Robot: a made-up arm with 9 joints. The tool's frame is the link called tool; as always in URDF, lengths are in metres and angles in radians.
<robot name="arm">
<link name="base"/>
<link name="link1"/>
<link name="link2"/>
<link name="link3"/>
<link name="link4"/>
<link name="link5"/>
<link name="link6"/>
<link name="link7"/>
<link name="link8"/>
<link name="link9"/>
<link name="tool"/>
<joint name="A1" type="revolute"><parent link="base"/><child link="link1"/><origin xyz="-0.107 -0.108 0.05" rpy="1.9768 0.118 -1.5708"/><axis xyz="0 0 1"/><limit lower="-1.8" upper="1.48" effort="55" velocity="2.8"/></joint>
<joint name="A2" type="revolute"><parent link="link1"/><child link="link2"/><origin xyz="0.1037 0.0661 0.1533" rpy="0.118 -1.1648 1.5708"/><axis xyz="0 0 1"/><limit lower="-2.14" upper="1.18" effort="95" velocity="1.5"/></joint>
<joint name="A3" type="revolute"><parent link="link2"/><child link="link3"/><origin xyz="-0.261 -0.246 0.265" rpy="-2.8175 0.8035 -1.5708"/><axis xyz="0 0 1"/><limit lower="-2.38" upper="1.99" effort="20" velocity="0.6"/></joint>
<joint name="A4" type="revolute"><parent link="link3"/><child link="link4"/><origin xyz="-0.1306 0.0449 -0.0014" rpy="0.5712 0.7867 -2.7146"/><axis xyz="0 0 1"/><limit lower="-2.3" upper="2.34" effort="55" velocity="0.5"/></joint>
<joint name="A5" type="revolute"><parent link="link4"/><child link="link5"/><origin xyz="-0.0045 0.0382 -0.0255" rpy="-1.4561 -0.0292 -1.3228"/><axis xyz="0 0 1"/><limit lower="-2.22" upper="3.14" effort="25" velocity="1.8"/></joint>
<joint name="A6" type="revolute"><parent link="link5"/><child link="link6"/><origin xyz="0.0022 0.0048 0.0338" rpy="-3.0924 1.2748 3.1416"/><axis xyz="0 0 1"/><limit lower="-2.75" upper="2.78" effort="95" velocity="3"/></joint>
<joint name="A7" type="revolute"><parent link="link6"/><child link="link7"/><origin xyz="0.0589 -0.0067 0.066" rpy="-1.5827 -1.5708 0"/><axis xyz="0 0 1"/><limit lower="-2.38" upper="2.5" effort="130" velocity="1.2"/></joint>
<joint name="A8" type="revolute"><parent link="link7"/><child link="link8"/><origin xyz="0.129 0.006 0.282" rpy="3.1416 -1.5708 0"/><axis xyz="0 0 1"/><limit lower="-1.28" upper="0.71" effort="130" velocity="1.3"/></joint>
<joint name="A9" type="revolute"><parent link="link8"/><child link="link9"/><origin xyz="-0.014 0.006 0.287" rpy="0 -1.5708 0"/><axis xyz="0 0 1"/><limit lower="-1.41" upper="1.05" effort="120" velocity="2.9"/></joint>
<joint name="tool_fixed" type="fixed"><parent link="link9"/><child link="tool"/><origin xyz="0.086 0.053 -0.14" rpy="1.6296 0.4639 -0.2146"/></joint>
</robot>
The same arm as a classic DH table. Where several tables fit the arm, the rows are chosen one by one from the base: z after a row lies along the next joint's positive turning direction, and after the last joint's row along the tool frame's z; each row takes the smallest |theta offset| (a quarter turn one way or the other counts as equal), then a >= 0, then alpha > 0; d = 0 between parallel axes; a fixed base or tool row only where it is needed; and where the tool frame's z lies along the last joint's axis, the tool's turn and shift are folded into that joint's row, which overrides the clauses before.
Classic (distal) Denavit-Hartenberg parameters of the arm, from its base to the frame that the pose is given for. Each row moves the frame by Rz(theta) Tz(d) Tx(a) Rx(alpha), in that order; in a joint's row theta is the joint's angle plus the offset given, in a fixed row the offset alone. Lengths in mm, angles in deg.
base (fixed): a -113.3; alpha -113.09; d 93.2; theta offset 87.1
A1: a -111.3; alpha -66.91; d 285.8; theta offset 0
A2: a 132.4; alpha 131.15; d -83.1; theta offset 62.08
A3: a 2.9; alpha -53.55; d -546; theta offset -34.85
A4: a -38.1; alpha -83.43; d 145.6; theta offset 42.74
A5: a 4.9; alpha 106.94; d 39.6; theta offset 85.37
A6: a -59; alpha 90; d 68; theta offset 88.46
A7: a -6; alpha -90; d 276; theta offset 0
A8: a 6; alpha -90; d 416; theta offset 0
A9: a -70.9; alpha -93.01; d -129.8; theta offset 76.2
tool (fixed): a 0; alpha 0; d -72.1; theta offset 153.38
Joint limits (deg, base to tool): -103.13..84.8 -122.61..67.61 -136.36..114.02 -131.78..134.07 -127.2..179.91 -157.56..159.28 -136.36..143.24 -73.34..40.68 -80.79..60.16

